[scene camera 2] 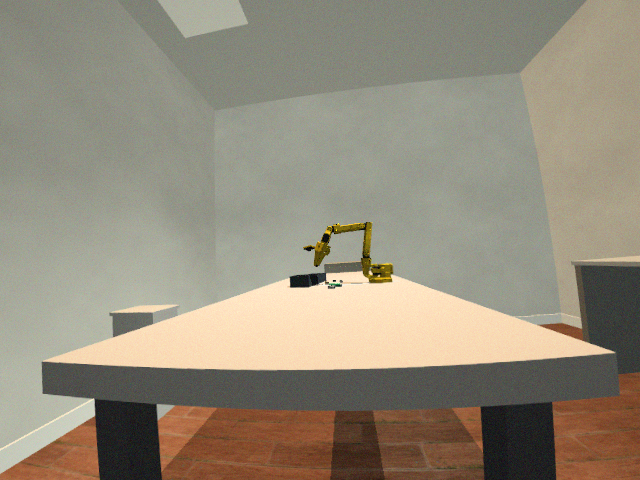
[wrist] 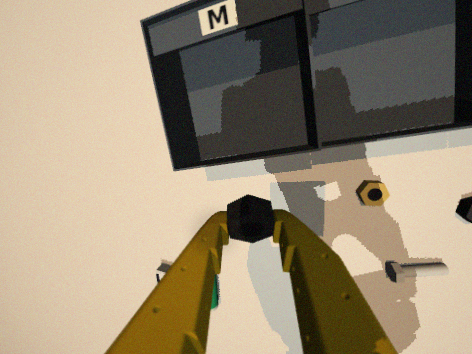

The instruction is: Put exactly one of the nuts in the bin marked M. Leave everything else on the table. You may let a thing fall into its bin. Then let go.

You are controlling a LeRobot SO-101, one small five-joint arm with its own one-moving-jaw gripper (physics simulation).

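Places are measured from the arm's base along level axes (x ahead, y left, z up), in centimetres.
Where they show: hand at its tool point: (scene camera 2: 315,264) (wrist: 228,223); arm's base at its link origin: (scene camera 2: 375,282).
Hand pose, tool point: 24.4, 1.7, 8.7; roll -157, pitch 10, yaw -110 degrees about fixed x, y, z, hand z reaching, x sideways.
Note:
Things, the pixels of their centre, and the offset from my tool point, as dx, dy, dz. "spot": a spot on its surface instead. Level surfaces: height alone.
- black hexagonal nut at the middle of its body: (wrist: 250,219) -0.2, -0.7, -0.2
- bin marked M at a spot on its surface: (wrist: 167,125) spot: +5.2, +3.2, -4.3
- brass nut at the middle of its body: (wrist: 372,192) -3.7, -7.3, -8.2
- black nut at a spot on its surface: (wrist: 466,210) spot: -6.4, -12.2, -8.0
- second bin at a spot on its surface: (wrist: 385,135) spot: +0.3, -7.9, -6.0
- silver bolt at the middle of its body: (wrist: 417,270) -10.2, -8.7, -8.1
- green battery at the middle of its body: (wrist: 209,284) -8.3, +7.6, -8.0
- small grey block at the middle of its body: (wrist: 165,278) -7.0, +12.2, -8.1
- table at its surface level: dz -8.7
My gripper (wrist: 250,218) (scene camera 2: 316,265) is shut on a black hexagonal nut (wrist: 250,222), whose two sides the jaws press on. It holds the nut above the table, a little below the near wall of the bin marked M (wrist: 167,125) in the wrist view. A brass nut (wrist: 373,193) lies on the table to the right of the gripper. Another black nut (wrist: 466,210) shows partly at the right edge of the wrist view. In the scene view the gripper hangs above the dark bins (scene camera 2: 299,281).
A second bin (wrist: 385,135) adjoins the M bin on its right. A silver bolt (wrist: 422,269) lies at right. A green battery (wrist: 215,292) and a small grey block (wrist: 162,269) are partly hidden behind the left jaw. The table (scene camera 2: 330,330) extends toward the scene camera.

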